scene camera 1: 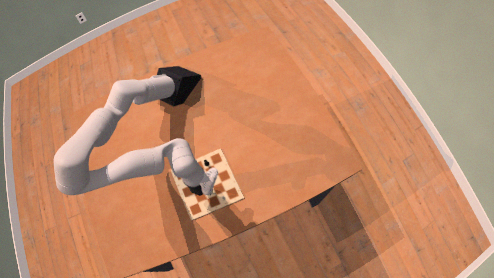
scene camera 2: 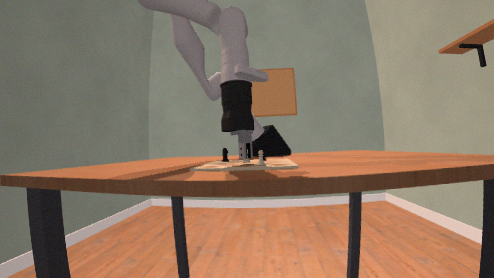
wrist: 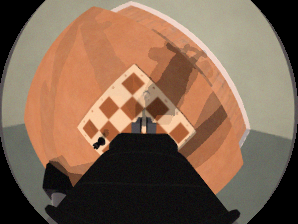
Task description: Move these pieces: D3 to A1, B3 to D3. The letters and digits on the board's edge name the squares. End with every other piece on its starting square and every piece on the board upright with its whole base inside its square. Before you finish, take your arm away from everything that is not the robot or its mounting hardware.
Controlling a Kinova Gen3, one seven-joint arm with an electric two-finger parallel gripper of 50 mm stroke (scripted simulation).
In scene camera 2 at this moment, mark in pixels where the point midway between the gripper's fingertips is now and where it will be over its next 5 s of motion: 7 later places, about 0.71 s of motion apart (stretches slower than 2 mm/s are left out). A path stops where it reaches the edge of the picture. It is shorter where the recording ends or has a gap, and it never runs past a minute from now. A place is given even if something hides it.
My gripper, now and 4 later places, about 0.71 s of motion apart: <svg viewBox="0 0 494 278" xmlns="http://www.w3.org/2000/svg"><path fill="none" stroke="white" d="M245 158L245 159L243 132L242 121L241 93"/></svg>
